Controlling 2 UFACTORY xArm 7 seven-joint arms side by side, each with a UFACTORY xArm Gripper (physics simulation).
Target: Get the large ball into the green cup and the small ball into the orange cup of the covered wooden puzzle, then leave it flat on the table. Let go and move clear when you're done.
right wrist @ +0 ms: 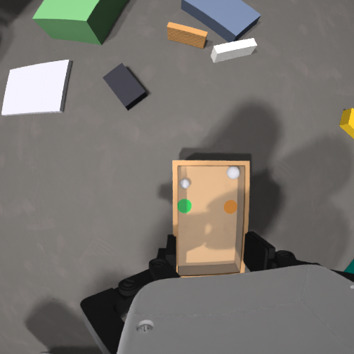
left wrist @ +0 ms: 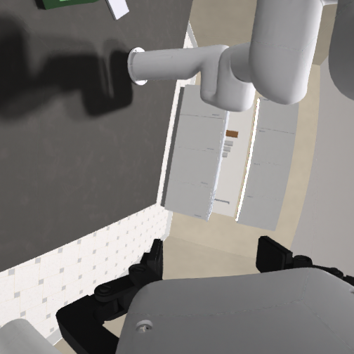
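Observation:
The wooden puzzle point(right wrist: 176, 220) is a shallow tray-like box in the right wrist view, held off the table. The large white ball point(right wrist: 233, 172) lies near its far right corner, beyond the orange cup point(right wrist: 230, 206). The small ball point(right wrist: 185, 183) lies by the left wall, just beyond the green cup point(right wrist: 184, 205). Both cups look like flat coloured discs, and both balls are outside them. My right gripper point(right wrist: 210, 248) is shut on the near end of the puzzle, one finger on each long side. My left gripper point(left wrist: 211, 254) is open and empty, away from the puzzle.
On the table beyond the puzzle are a green block point(right wrist: 70, 22), a white panel point(right wrist: 37, 88), a black block point(right wrist: 125, 86), an orange block point(right wrist: 187, 35), a white block point(right wrist: 234, 50) and a blue block point(right wrist: 222, 15). A yellow block point(right wrist: 348, 122) is at the right.

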